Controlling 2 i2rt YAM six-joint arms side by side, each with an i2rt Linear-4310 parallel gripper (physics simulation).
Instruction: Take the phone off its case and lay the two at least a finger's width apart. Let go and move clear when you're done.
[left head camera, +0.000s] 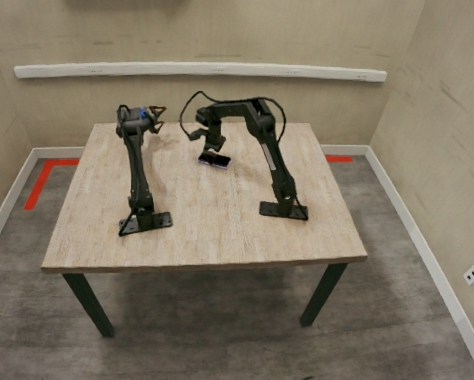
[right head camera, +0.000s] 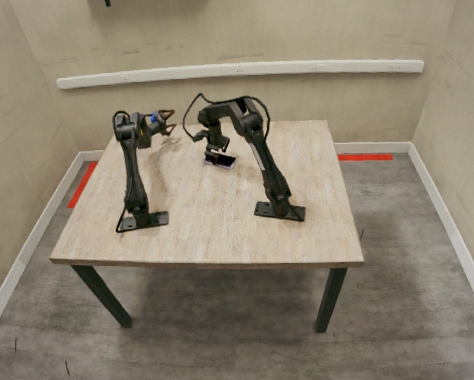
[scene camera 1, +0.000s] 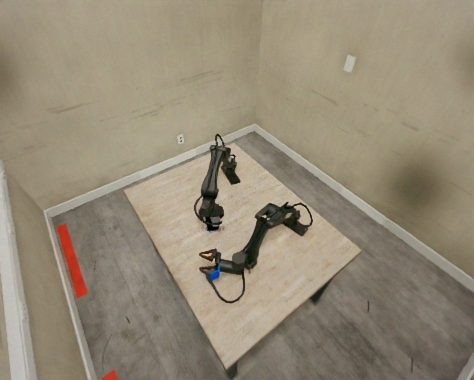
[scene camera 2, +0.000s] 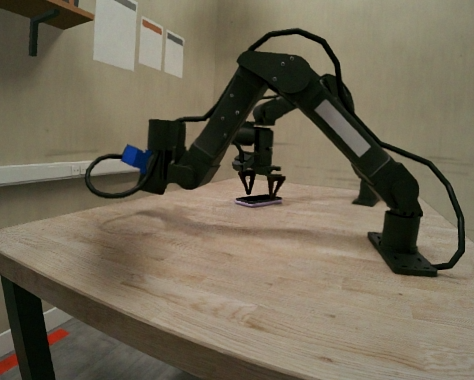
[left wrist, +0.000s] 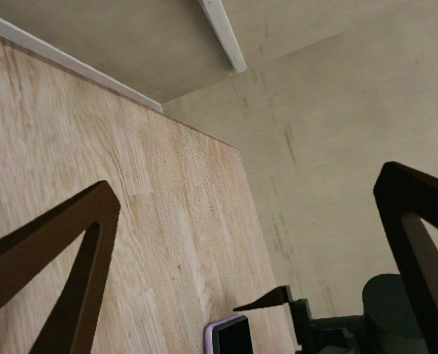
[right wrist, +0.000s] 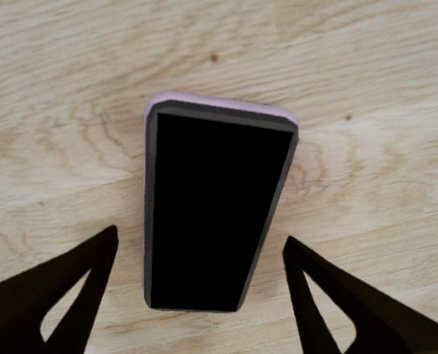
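Observation:
A black phone (right wrist: 215, 210) (left head camera: 221, 160) (right head camera: 226, 160) (left wrist: 234, 337) lies face up in its lilac case (right wrist: 225, 102) (scene camera 2: 258, 204) (left wrist: 209, 334) on the table. My right gripper (right wrist: 204, 239) (scene camera 2: 261, 194) is open just above the phone, with one finger on each side of its near part and bare gaps between the fingers and the phone's long sides. My left gripper (left head camera: 161, 119) (right head camera: 171, 121) (scene camera 1: 202, 262) (left wrist: 238, 184) is open and empty, up above the table, apart from the phone. In scene camera 2 its fingers are hidden.
The wooden table (left head camera: 200, 225) (right head camera: 200, 230) (scene camera 1: 280, 280) (scene camera 2: 240, 270) carries both arm bases, the left one (left head camera: 145, 222) and the right one (left head camera: 284, 210). The left gripper is near the far edge, and the right arm reaches over the table's middle to the phone.

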